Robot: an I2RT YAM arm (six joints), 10 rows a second.
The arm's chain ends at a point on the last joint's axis. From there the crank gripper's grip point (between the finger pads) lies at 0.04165 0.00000 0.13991 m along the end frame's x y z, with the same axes.
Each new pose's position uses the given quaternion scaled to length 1; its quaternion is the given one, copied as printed.
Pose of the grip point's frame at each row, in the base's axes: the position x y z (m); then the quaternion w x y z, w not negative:
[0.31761 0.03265 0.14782 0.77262 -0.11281 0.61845 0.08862]
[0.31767 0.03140 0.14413 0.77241 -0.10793 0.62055 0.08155]
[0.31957 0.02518 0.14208 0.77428 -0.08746 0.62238 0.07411]
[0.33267 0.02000 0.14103 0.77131 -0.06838 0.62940 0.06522]
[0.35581 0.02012 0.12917 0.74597 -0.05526 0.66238 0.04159]
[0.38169 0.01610 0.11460 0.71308 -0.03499 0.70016 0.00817]
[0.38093 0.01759 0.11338 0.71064 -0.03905 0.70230 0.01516]
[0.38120 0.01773 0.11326 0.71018 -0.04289 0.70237 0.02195]
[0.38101 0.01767 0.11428 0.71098 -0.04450 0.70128 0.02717]
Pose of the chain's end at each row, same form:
[0.17757 -0.00697 0.15913 0.77262 -0.11281 0.61845 0.08862]
[0.17699 -0.00576 0.15589 0.77241 -0.10793 0.62055 0.08155]
[0.17761 -0.00692 0.15338 0.77428 -0.08746 0.62238 0.07411]
[0.18978 -0.00685 0.15409 0.77131 -0.06838 0.62940 0.06522]
[0.21323 0.00134 0.15424 0.74597 -0.05526 0.66238 0.04159]
[0.24126 0.00907 0.15382 0.71308 -0.03499 0.70016 0.00817]
[0.24090 0.00823 0.15354 0.71064 -0.03905 0.70230 0.01516]
[0.24137 0.00610 0.15354 0.71018 -0.04289 0.70237 0.02195]
[0.24121 0.00448 0.15417 0.71098 -0.04450 0.70128 0.02717]

